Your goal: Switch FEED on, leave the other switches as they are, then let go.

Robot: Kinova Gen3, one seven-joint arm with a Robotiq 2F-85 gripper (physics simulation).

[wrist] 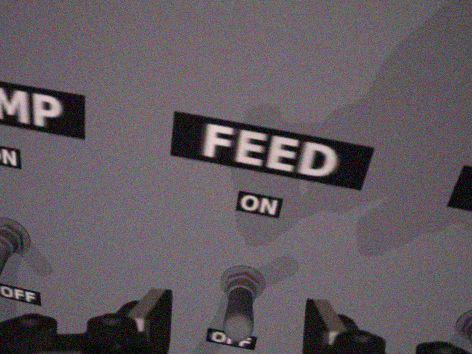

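Note:
The FEED switch's lever points down from its round collar, and its rounded tip covers part of the OFF label. The ON label is above the collar, under the black FEED label. My gripper is partly open and holds nothing. One finger shows on each side of the FEED lever at the bottom of the view, with a gap to the lever on both sides. How far the fingertips are from the panel is hard to tell.
On the grey panel, a neighbouring switch at the left edge, under a label ending in "MP", has its lever down toward its OFF label. Part of another switch shows at the right edge. Shadows cross the panel's right side.

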